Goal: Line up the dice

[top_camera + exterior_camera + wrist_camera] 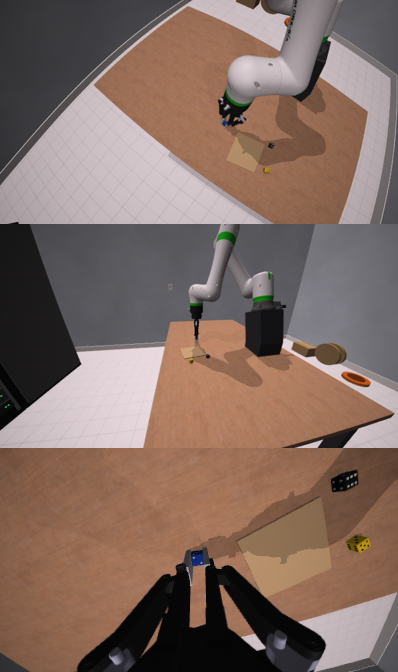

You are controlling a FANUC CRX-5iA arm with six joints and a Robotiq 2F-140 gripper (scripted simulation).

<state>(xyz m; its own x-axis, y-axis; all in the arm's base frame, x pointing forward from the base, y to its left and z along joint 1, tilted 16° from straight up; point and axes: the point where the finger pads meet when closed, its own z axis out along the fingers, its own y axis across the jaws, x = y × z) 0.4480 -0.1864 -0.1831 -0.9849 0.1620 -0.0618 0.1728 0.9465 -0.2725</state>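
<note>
Now: hand 15 cm to the right of the tan mat, 5 cm short of it and 3 cm above it. From my hand the other things lie so: blue die 2 cm below; yellow die 27 cm to the left, 7 cm ahead, 3 cm below; black die 24 cm to the left, 4 cm behind, 3 cm below.
</note>
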